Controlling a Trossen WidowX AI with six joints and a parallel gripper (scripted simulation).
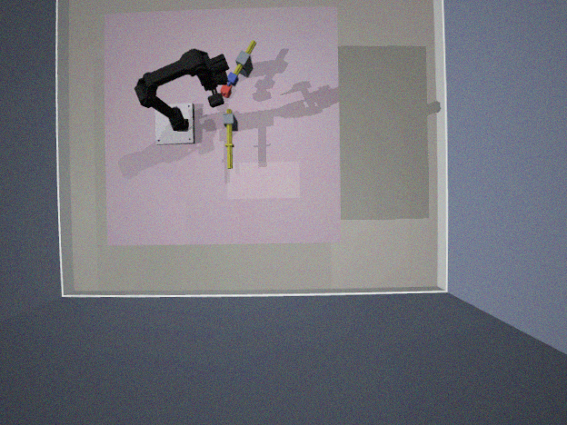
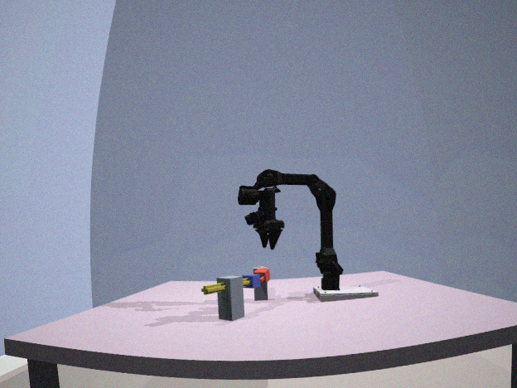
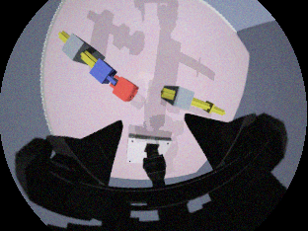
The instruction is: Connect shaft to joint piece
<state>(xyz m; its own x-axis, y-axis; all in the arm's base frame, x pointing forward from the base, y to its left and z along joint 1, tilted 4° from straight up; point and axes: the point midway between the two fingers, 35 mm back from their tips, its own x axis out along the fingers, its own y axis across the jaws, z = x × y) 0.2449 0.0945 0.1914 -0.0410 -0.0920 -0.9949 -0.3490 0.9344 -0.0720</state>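
Right now the red joint piece is 90 mm below my gripper tip, 60 mm to the left of it and 20 mm ahead of it.
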